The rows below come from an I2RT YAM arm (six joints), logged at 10 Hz.
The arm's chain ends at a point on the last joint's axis. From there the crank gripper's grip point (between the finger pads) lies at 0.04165 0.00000 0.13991 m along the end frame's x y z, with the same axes.
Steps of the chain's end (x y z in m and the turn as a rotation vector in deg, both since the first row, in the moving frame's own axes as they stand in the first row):
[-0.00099 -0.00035 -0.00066 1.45 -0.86 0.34]
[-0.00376 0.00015 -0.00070 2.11 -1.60 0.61]
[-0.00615 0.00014 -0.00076 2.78 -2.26 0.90]
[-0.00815 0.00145 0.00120 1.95 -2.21 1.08]
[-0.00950 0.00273 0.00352 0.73 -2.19 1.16]
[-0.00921 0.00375 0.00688 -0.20 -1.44 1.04]
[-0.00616 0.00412 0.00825 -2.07 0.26 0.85]
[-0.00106 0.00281 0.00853 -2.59 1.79 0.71]
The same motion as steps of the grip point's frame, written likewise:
[-0.00308 -0.00366 -0.00009 1.45 -0.86 0.34]
[-0.00766 -0.00460 0.00032 2.11 -1.60 0.61]
[-0.01165 -0.00607 0.00062 2.78 -2.26 0.90]
[-0.01354 -0.00260 0.00263 1.95 -2.21 1.08]
[-0.01487 0.00173 0.00500 0.73 -2.19 1.16]
[-0.01275 0.00496 0.00788 -0.20 -1.44 1.04]
[-0.00557 0.00979 0.00796 -2.07 0.26 0.85]
[0.00325 0.00964 0.00701 -2.59 1.79 0.71]

